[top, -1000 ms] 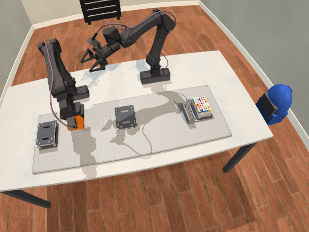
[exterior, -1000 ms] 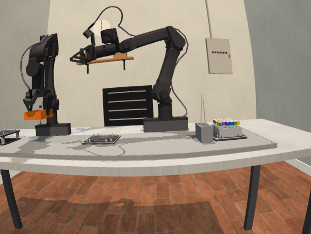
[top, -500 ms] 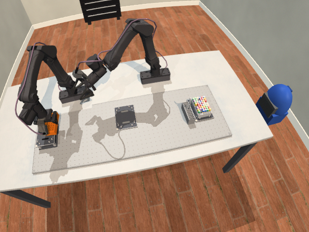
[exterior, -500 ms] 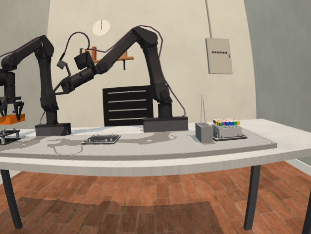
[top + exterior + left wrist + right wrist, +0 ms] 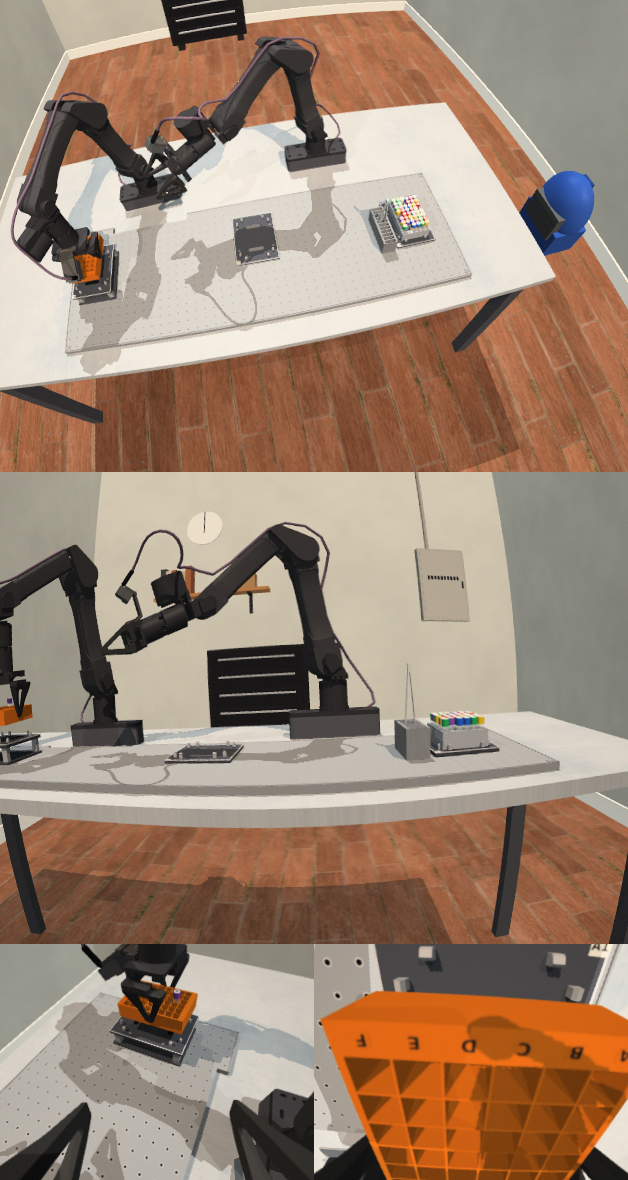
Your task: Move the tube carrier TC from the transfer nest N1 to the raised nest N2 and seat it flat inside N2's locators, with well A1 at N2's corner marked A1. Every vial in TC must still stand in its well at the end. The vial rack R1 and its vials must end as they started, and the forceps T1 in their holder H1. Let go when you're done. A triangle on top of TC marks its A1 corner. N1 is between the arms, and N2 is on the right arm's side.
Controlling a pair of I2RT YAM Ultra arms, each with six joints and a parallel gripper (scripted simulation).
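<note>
Right now the raised nest N2 is 1 cm ahead of my right hand and 6 cm below it. Also, from my right hand: purple-capped vial: 3 cm behind, 1 cm above; orange tube carrier TC: right at my right hand; transfer nest N1: 48 cm to the left, 9 cm below.
</note>
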